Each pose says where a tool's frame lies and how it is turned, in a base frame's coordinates. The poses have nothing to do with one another.
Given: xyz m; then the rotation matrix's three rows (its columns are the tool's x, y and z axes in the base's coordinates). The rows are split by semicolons.
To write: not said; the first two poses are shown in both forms.
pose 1, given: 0.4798 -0.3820 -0.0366; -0.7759 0.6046 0.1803; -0.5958 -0.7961 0.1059; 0.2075 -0.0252 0.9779
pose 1, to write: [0.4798 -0.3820 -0.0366 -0.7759 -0.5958 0.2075 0.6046 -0.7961 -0.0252]
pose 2, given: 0.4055 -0.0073 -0.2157; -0.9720 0.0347 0.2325; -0.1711 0.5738 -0.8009; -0.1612 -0.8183 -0.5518
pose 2, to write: [0.4055 -0.0073 -0.2157 -0.9720 -0.1711 -0.1612 0.0347 0.5738 -0.8183]
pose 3, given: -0.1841 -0.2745 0.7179; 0.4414 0.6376 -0.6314; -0.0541 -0.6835 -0.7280; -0.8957 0.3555 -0.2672
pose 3, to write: [-0.1841 -0.2745 0.7179 0.4414 -0.0541 -0.8957 0.6376 -0.6835 0.3555]
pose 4, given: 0.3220 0.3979 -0.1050; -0.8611 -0.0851 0.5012; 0.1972 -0.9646 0.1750; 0.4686 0.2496 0.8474
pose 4, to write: [0.3220 0.3979 -0.1050 -0.8611 0.1972 0.4686 -0.0851 -0.9646 0.2496]
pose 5, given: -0.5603 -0.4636 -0.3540; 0.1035 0.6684 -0.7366; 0.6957 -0.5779 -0.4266; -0.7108 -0.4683 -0.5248
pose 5, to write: [-0.5603 -0.4636 -0.3540 0.1035 0.6957 -0.7108 0.6684 -0.5779 -0.4683]
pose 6, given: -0.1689 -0.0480 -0.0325; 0.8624 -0.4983 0.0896; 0.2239 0.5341 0.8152; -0.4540 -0.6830 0.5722
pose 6, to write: [-0.1689 -0.0480 -0.0325 0.8624 0.2239 -0.4540 -0.4983 0.5341 -0.6830]
